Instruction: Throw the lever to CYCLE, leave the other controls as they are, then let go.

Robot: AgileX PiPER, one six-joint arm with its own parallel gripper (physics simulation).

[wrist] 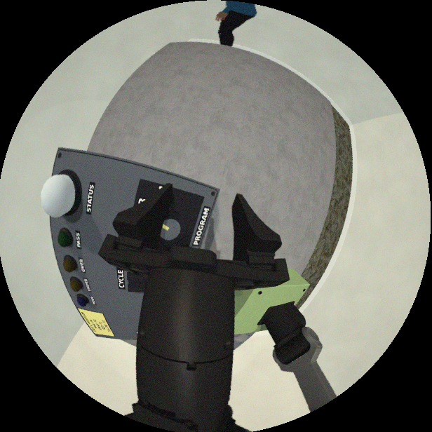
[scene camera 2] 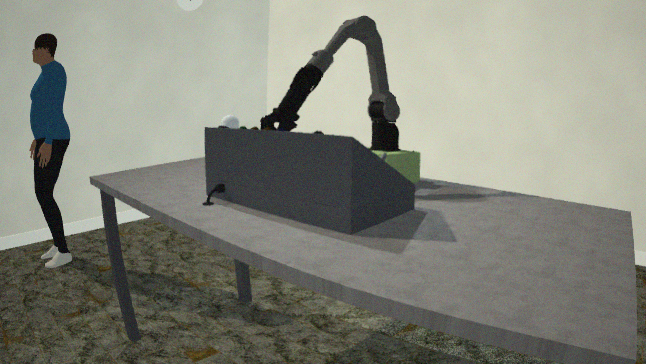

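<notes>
The grey console (scene camera 2: 280,175) (wrist: 112,195) stands on the table. Its CYCLE label (wrist: 120,279) shows beside a dark slot (wrist: 134,283) that my gripper and wrist mostly cover; the lever's handle cannot be made out there in the wrist view. A small grey stub (scene camera 2: 384,156) stands out at the console's sloped face in the scene view; I cannot tell which control it is. The PROGRAM dial (wrist: 171,229), with a yellow mark, shows between my fingers. My gripper (scene camera 2: 275,123) (wrist: 203,194) is open, with its fingers wide apart above that end of the console.
The white STATUS dome (wrist: 60,195), the green PASS lamp (wrist: 65,237) and several other lamps line the console's far side, near a yellow note (wrist: 96,322). The arm's base stands on a green block (scene camera 2: 406,166) (wrist: 250,310). A person (scene camera 2: 50,110) (wrist: 235,22) stands beyond the table (scene camera 2: 525,250) (wrist: 215,110).
</notes>
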